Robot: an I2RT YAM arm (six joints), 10 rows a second.
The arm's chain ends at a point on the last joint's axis. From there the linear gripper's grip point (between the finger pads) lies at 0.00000 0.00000 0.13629 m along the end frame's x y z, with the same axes.
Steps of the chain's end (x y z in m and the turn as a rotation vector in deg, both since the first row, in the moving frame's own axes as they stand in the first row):
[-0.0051 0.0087 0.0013 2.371 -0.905 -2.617]
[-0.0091 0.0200 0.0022 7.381 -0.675 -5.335]
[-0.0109 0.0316 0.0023 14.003 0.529 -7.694]
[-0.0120 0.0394 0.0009 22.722 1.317 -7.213]
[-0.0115 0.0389 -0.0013 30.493 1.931 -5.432]
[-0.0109 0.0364 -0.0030 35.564 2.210 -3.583]
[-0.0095 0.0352 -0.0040 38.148 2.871 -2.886]
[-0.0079 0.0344 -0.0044 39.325 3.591 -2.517]
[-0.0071 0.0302 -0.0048 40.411 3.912 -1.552]
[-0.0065 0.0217 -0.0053 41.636 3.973 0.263]
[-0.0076 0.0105 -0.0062 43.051 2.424 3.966]
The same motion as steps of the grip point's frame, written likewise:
[-0.0074 0.0031 0.0012 2.371 -0.905 -2.617]
[-0.0115 0.0026 0.0011 7.381 -0.675 -5.335]
[-0.0119 -0.0014 -0.0017 14.003 0.529 -7.694]
[-0.0123 -0.0133 -0.0097 22.722 1.317 -7.213]
[-0.0105 -0.0304 -0.0202 30.493 1.931 -5.432]
[-0.0085 -0.0430 -0.0285 35.564 2.210 -3.583]
[-0.0054 -0.0491 -0.0333 38.148 2.871 -2.886]
[-0.0020 -0.0521 -0.0355 39.325 3.591 -2.517]
[0.0002 -0.0582 -0.0376 40.411 3.912 -1.552]
[0.0024 -0.0688 -0.0400 41.636 3.973 0.263]
[0.0010 -0.0822 -0.0430 43.051 2.424 3.966]

